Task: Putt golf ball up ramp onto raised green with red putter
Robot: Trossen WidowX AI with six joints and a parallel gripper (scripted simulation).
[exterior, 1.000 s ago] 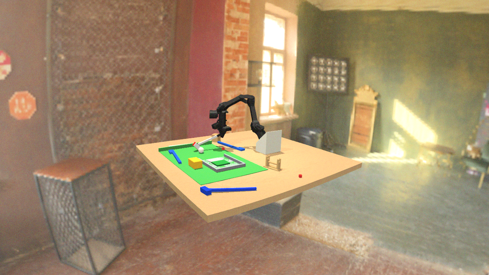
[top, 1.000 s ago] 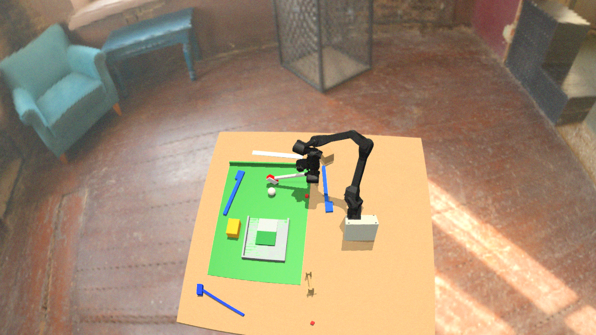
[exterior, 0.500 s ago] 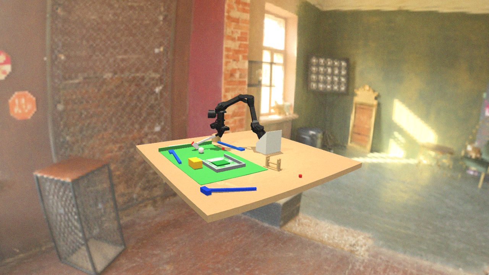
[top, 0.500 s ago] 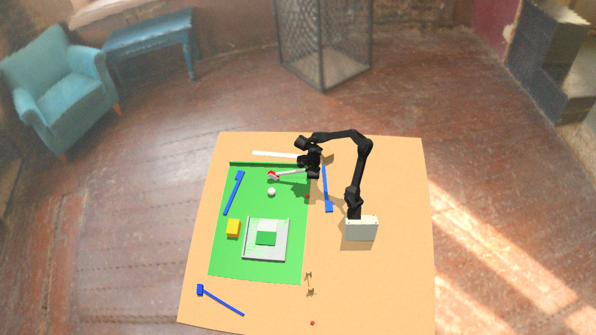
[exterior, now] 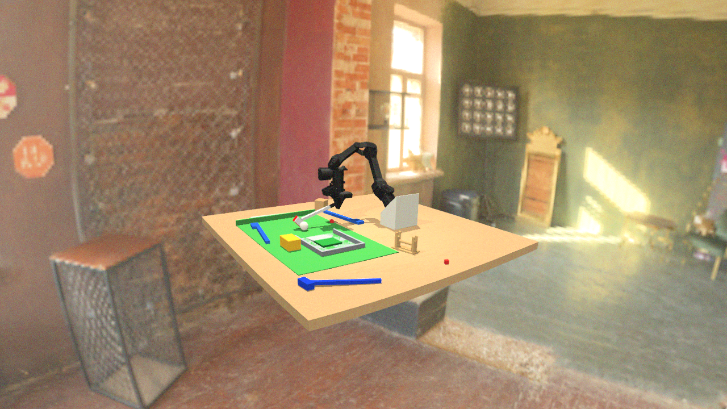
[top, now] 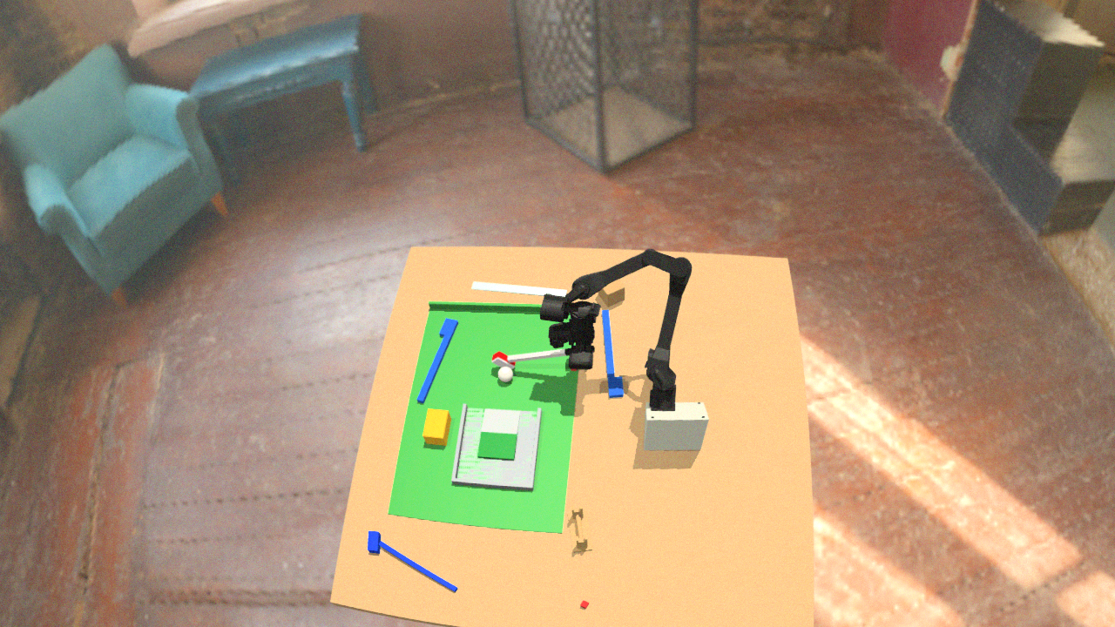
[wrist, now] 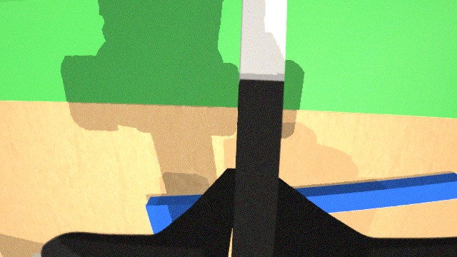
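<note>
Right now the red putter is 120 mm ahead of my gripper tip and 10 mm to the left of it. From my gripper tip the other things lie so: tan block (50 mm behind, 280 mm to the right, 40 mm below); then white golf ball (220 mm ahead, 40 mm to the left, 50 mm below); then white strip (240 mm ahead, 290 mm to the right, 70 mm below).
</note>
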